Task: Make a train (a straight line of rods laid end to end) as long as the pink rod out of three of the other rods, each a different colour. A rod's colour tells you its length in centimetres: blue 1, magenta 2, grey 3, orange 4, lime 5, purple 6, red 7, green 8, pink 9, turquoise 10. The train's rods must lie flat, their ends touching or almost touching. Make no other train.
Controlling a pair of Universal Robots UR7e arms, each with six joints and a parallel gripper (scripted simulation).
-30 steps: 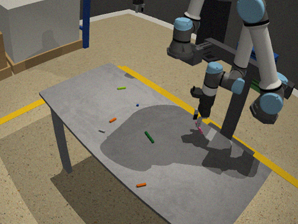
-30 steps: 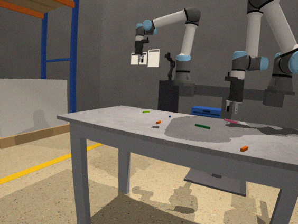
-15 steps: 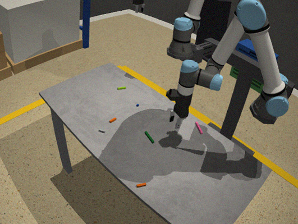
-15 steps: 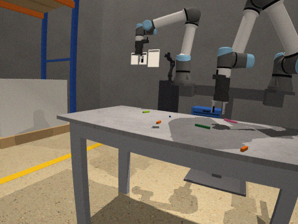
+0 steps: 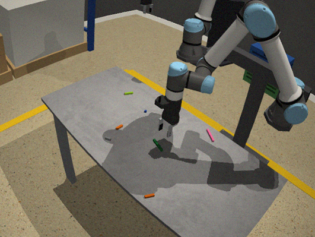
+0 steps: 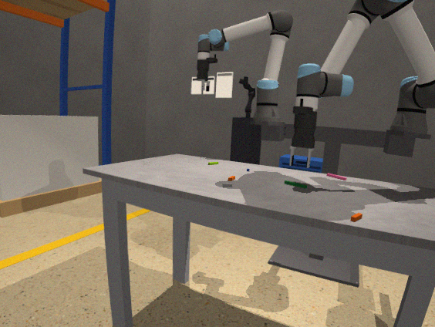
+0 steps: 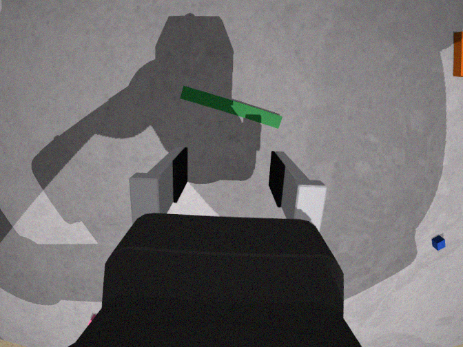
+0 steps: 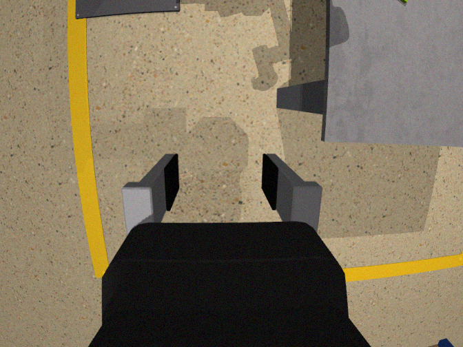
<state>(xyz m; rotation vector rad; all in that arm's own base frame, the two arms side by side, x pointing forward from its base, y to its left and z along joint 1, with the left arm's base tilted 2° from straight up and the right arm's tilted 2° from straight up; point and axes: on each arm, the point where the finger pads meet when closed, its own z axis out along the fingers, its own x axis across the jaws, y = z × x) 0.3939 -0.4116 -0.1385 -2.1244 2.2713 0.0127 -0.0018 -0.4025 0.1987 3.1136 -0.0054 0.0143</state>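
Note:
My left hand is 3 cm short of the green rod and 7 cm above it. Round my left hand: pink rod 24 cm behind, 9 cm to the left, 7 cm below; blue rod 6 cm behind, 24 cm to the right, 7 cm below; grey rod 22 cm ahead, 15 cm to the right, 7 cm below.

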